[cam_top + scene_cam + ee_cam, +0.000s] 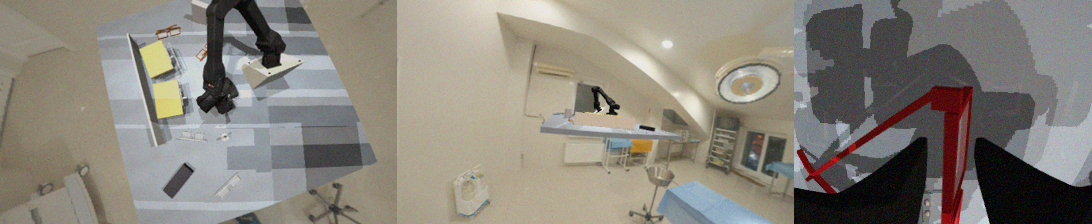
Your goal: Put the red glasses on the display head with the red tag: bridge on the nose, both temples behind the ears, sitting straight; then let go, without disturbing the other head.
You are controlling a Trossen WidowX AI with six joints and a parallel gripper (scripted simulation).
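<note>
Now: gripper tip 190 mm to the right of the round peg and 10 mm below it. From my gripper tip the other things lie so: upright board: 350 mm ahead, 140 mm to the right, 40 mm above; then grey block: 510 mm to the right, 40 mm above, 30 mm behind; then dark case: 350 mm to the left, 270 mm ahead.
</note>
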